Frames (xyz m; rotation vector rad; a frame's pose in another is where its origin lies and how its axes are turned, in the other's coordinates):
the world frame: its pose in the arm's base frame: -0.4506 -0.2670 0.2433 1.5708 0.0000 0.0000
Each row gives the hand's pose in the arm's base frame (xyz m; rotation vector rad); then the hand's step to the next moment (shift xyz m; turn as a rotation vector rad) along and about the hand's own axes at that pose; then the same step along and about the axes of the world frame.
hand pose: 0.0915 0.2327 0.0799 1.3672 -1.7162 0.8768
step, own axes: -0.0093 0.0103 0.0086 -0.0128 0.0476 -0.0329
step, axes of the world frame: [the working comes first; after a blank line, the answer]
step, axes of the arm's base frame: -0.0100 -0.0012 -0.0128 -0.0402 0.0435 0.0018

-0.0100 -0.0128 0.0012 -0.0402 0.0018 -0.0435
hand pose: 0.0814 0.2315 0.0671 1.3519 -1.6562 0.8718
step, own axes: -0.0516 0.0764 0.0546 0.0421 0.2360 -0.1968
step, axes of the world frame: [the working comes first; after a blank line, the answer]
step, axes of the arm's base frame: -0.0787 -0.0122 -0.0717 -0.2043 0.2010 0.1187

-0.0787 -0.0717 0.0122 -0.2043 0.1187 -0.2010
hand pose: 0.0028 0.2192 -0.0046 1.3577 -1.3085 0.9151
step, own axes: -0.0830 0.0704 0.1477 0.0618 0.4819 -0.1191
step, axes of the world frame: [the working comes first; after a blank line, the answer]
step, axes of the arm's base frame: -0.0971 -0.1183 -0.1012 -0.4529 0.1417 0.1581

-0.0971 -0.1012 0.1183 -0.4529 0.1581 -0.1417
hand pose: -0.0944 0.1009 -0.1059 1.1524 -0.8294 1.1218
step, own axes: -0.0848 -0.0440 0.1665 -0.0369 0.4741 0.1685
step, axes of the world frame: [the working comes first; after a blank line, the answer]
step, axes of the arm's base frame: 0.0270 -0.1830 -0.0512 -0.4593 -0.1613 0.1326

0.0270 -0.0512 0.1830 -0.4593 0.1326 0.1613
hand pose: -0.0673 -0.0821 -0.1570 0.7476 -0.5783 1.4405
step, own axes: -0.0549 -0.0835 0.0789 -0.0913 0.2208 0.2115
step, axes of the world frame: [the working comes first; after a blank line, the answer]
step, axes of the arm's base frame: 0.0862 -0.0937 0.0016 -0.2073 -0.2240 0.0931

0.0862 0.0016 0.0937 -0.2073 0.0931 0.2240
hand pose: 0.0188 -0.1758 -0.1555 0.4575 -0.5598 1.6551
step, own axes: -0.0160 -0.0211 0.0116 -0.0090 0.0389 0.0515
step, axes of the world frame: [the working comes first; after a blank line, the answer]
step, axes of the arm's base frame: 0.0231 -0.0172 0.0021 -0.0378 -0.0423 0.0320

0.0231 0.0021 0.0172 -0.0378 0.0320 0.0423
